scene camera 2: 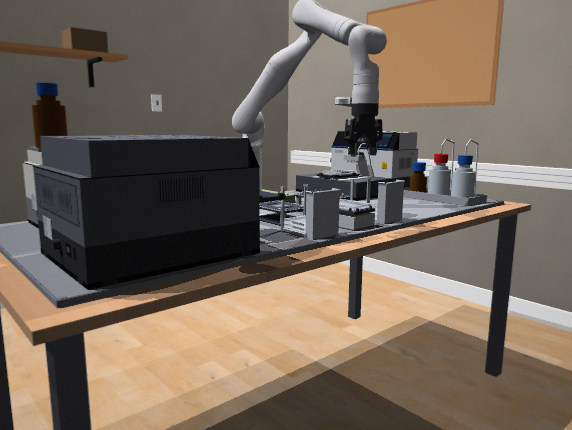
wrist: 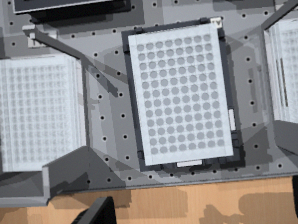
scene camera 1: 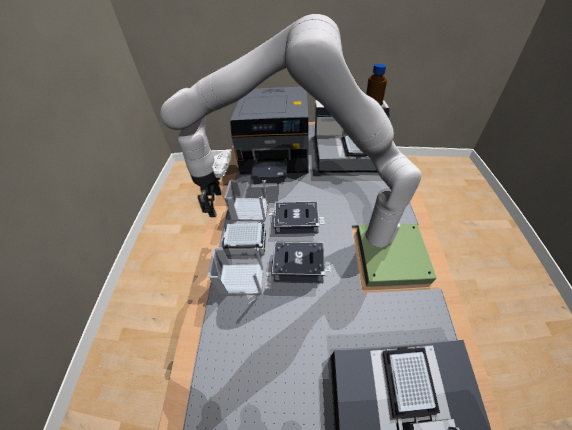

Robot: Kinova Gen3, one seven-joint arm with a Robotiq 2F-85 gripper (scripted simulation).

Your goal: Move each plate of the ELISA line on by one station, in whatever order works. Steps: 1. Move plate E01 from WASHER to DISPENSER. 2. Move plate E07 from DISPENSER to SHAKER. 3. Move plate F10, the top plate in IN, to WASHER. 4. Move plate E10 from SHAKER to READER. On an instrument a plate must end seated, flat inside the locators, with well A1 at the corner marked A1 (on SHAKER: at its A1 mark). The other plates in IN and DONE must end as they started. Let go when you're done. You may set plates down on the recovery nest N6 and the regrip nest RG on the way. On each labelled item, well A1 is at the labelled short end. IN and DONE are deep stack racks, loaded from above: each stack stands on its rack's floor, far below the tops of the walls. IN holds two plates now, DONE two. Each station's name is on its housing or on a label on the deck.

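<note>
My gripper is here for me to see, and scene camera 1 shows it too. I also see a black instrument.
</note>
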